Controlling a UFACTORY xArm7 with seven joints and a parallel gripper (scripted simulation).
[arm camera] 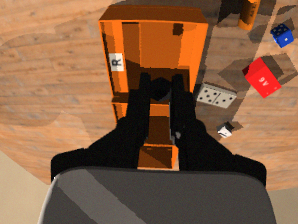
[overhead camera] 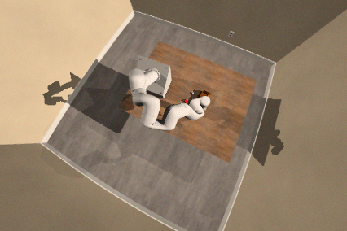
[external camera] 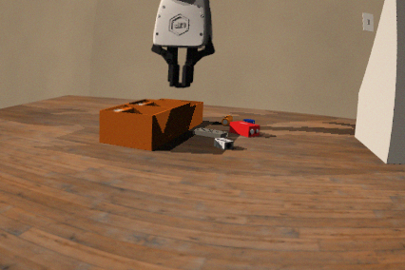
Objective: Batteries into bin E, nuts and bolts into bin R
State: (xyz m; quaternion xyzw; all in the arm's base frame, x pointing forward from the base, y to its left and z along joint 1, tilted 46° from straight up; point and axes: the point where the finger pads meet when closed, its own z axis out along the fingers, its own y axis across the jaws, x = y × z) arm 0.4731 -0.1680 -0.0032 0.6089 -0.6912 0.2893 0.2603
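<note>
Now: the orange cylindrical battery 90 mm behind my hand, 40 mm to the right of it and 80 mm below it. Round my hand: blue piece (130 mm behind, 10 mm to the right, 80 mm below); then small black piece (20 mm below); then orange bin (20 mm ahead, 80 mm to the left, 70 mm below).
</note>
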